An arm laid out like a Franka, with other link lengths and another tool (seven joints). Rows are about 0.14 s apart.
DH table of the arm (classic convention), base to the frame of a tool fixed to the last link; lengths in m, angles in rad. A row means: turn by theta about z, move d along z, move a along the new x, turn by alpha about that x. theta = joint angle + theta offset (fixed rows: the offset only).
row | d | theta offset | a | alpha
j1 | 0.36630 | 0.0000 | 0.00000 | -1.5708
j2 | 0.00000 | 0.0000 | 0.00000 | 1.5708
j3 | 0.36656 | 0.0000 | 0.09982 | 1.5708
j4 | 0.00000 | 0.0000 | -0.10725 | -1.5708
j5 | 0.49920 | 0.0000 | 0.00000 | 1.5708
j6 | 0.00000 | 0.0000 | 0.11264 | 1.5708
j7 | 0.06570 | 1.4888 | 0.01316 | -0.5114
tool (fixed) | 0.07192 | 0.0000 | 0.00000 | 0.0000
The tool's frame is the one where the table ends.
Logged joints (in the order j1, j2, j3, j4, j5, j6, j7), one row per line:
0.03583 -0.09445 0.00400 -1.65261 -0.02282 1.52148 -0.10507
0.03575 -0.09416 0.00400 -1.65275 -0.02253 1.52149 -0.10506
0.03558 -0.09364 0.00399 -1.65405 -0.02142 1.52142 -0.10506
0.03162 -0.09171 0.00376 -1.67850 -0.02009 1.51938 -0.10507
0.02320 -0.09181 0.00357 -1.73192 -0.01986 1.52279 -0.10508
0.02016 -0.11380 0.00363 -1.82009 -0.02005 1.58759 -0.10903
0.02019 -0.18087 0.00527 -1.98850 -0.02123 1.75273 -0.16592
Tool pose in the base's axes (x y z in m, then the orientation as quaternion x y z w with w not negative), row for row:
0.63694 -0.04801 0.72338 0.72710 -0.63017 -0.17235 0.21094
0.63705 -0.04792 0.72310 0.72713 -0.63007 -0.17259 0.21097
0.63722 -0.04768 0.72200 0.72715 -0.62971 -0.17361 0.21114
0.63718 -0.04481 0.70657 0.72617 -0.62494 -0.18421 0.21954
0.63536 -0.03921 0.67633 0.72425 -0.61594 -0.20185 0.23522
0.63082 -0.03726 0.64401 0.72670 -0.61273 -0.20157 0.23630
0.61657 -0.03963 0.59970 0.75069 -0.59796 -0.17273 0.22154
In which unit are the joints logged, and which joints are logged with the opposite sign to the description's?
The joints are logged in radians. Opposite sign: j1, j3.
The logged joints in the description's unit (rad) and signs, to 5 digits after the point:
-0.03583 -0.09445 -0.00400 -1.65261 -0.02282 1.52148 -0.10507
-0.03575 -0.09416 -0.00400 -1.65275 -0.02253 1.52149 -0.10506
-0.03558 -0.09364 -0.00399 -1.65405 -0.02142 1.52142 -0.10506
-0.03162 -0.09171 -0.00376 -1.67850 -0.02009 1.51938 -0.10507
-0.02320 -0.09181 -0.00357 -1.73192 -0.01986 1.52279 -0.10508
-0.02016 -0.11380 -0.00363 -1.82009 -0.02005 1.58759 -0.10903
-0.02019 -0.18087 -0.00527 -1.98850 -0.02123 1.75273 -0.16592

